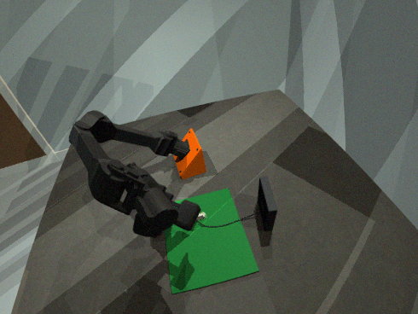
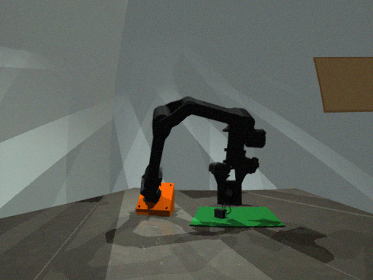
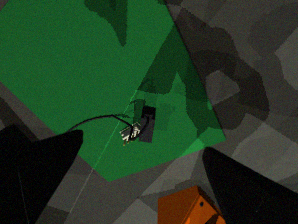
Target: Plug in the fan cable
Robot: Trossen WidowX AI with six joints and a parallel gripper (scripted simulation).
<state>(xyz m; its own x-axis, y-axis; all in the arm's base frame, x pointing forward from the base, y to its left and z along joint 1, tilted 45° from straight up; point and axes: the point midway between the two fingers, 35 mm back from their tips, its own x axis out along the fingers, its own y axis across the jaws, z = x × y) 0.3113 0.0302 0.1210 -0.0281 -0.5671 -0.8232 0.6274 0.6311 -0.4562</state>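
My gripper tip is now 9 cm above the plug, 4 cm past it and 3 cm to the right of it. The rest, counted from my gripper tip: black fan: 25 cm to the left, 5 cm below; green board: 12 cm below, 6 cm to the left, 2 cm ahead.
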